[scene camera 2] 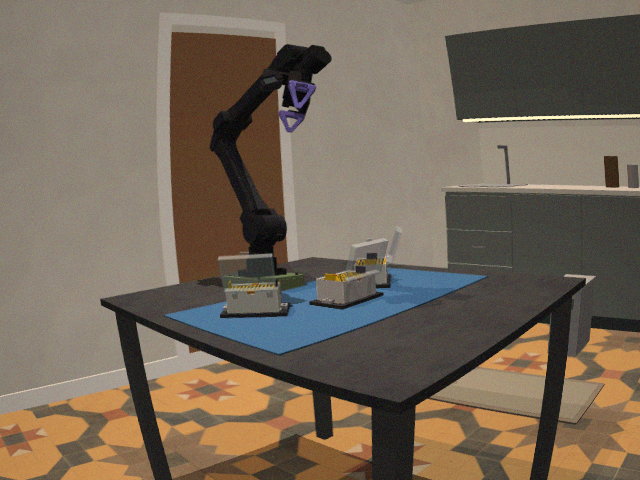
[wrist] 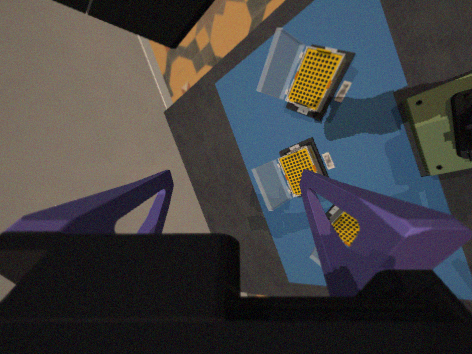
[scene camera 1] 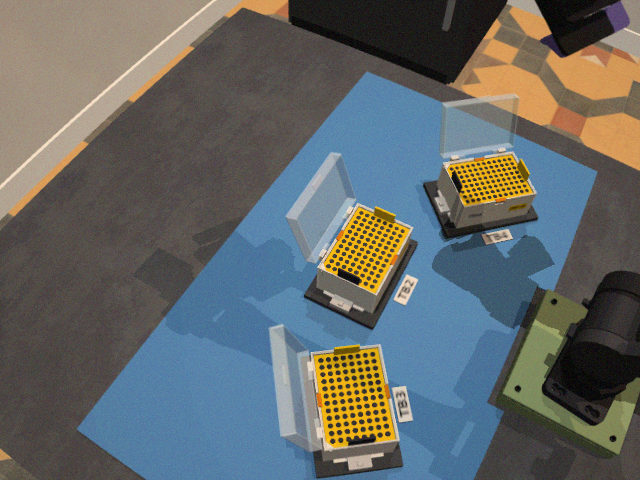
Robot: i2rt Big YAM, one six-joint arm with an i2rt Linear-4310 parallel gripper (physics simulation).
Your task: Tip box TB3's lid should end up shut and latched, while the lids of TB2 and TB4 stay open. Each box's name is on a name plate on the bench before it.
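Frame: origin at the arm's base, x ahead, y left, z up, level; centimetres.
Seen in the pictures: gripper, fingertip midpoint: [scene camera 2: 293, 120] [wrist: 236, 177]; arm's base, origin of the base link: [scene camera 1: 586, 372].
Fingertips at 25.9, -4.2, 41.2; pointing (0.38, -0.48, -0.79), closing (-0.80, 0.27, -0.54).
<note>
Pixels of each thing's top centre, then the offset from my fingertips to it, as dx, dy, dz. Level surfaces: height alone.
- Tip box TB3, middle of its top: [scene camera 1: 354, 391] [scene camera 2: 370, 256] [wrist: 358, 238] -3.3, +25.3, -37.1
- Box TB2, middle of its top: [scene camera 1: 367, 241] [scene camera 2: 345, 270] [wrist: 298, 174] +7.1, +7.3, -37.1
- Box TB4, middle of its top: [scene camera 1: 492, 172] [scene camera 2: 252, 281] [wrist: 310, 78] -0.7, -14.1, -37.1
- blue mat, its level: dz -44.6
- dark table, its level: dz -44.9
Tip box TB3 [scene camera 1: 353, 400] [scene camera 2: 383, 276] [wrist: 346, 227] has its lid [scene camera 1: 290, 387] standing open on the side away from its name plate [scene camera 1: 402, 403]. Box TB2 [scene camera 1: 368, 250] [scene camera 2: 343, 290] [wrist: 297, 170] has its clear lid [scene camera 1: 320, 206] [wrist: 271, 185] raised open. Box TB4 [scene camera 1: 488, 180] [scene camera 2: 253, 302] [wrist: 317, 80] also has its lid [scene camera 1: 478, 126] [scene camera 2: 245, 264] [wrist: 281, 65] up. Yellow racks with dark holes show in all three. My gripper [scene camera 1: 584, 33] [scene camera 2: 293, 118] [wrist: 236, 177] is open and empty, high above the bench and apart from all boxes. One finger hides part of TB3 in the wrist view.
The boxes stand on a blue mat [scene camera 1: 196, 372] [scene camera 2: 289, 338] [wrist: 235, 95] on the dark table [scene camera 1: 103, 217] [scene camera 2: 429, 335]. The arm's green base plate [scene camera 1: 527, 372] [scene camera 2: 294, 281] [wrist: 425, 130] is beside the mat. TB2 stands between TB4 and TB3. A black cabinet [scene camera 1: 392, 31] stands beyond the table's edge.
</note>
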